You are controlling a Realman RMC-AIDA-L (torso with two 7-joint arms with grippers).
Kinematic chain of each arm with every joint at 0, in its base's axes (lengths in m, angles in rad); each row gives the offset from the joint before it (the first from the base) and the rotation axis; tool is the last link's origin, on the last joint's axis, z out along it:
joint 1: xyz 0 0 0.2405 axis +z
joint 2: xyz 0 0 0 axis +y
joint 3: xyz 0 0 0.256 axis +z
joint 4: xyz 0 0 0 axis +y
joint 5: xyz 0 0 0.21 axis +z
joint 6: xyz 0 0 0 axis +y
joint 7: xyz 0 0 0.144 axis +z
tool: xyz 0 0 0
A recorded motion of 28 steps. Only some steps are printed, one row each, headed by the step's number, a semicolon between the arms.
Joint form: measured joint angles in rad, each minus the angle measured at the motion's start. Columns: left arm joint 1, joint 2, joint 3, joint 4, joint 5, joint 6, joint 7; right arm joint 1, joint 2, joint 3, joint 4, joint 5, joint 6, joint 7.
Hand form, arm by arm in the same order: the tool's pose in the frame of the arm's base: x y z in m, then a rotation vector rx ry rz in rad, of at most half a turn. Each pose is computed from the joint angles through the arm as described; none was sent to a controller.
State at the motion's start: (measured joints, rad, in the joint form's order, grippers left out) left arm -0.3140 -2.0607 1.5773 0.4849 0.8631 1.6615 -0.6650; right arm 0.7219 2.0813 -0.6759 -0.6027 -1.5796 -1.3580 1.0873
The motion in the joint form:
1: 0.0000 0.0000 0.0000 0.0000 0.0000 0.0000 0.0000; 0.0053 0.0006 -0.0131 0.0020 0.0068 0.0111 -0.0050
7: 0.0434 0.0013 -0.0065 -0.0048 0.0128 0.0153 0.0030; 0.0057 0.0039 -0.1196 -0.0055 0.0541 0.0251 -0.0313
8: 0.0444 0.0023 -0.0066 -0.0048 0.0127 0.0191 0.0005; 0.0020 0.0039 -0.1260 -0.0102 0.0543 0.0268 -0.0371
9: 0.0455 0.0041 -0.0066 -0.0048 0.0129 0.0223 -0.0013; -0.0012 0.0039 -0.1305 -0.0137 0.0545 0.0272 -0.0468
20: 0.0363 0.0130 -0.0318 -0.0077 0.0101 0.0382 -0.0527; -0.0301 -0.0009 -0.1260 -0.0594 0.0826 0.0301 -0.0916
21: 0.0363 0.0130 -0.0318 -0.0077 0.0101 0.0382 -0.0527; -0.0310 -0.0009 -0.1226 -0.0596 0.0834 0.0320 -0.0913
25: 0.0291 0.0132 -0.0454 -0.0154 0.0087 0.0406 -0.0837; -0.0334 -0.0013 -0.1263 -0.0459 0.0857 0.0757 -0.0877
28: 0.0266 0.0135 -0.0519 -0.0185 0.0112 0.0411 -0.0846; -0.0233 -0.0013 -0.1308 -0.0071 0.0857 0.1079 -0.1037
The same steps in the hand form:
1: -0.2217 0.2545 -0.0387 -2.4570 0.0104 -1.3542; 0.1731 0.4153 0.0316 -2.3364 0.1396 0.9928
7: -0.2332 0.2424 -0.0380 -2.4502 -0.0329 -1.3424; 0.1610 0.4127 0.0190 -2.3896 0.0681 0.9800
8: -0.2335 0.2419 -0.0374 -2.4507 -0.0345 -1.3462; 0.1615 0.4122 0.0188 -2.3911 0.0578 0.9714
9: -0.2340 0.2415 -0.0367 -2.4518 -0.0353 -1.3479; 0.1620 0.4117 0.0187 -2.3912 0.0439 0.9631
20: -0.2345 0.2458 -0.0291 -2.4452 -0.0793 -1.3768; 0.1668 0.4120 0.0334 -2.3284 -0.0232 0.9403
21: -0.2345 0.2458 -0.0291 -2.4452 -0.0793 -1.3768; 0.1675 0.4123 0.0341 -2.3233 -0.0190 0.9401
25: -0.2345 0.2485 -0.0273 -2.4418 -0.1181 -1.3915; 0.1739 0.4160 0.0321 -2.3076 0.0295 0.9093
28: -0.2348 0.2493 -0.0267 -2.4395 -0.1196 -1.3901; 0.1778 0.4185 0.0242 -2.3097 0.0624 0.8853

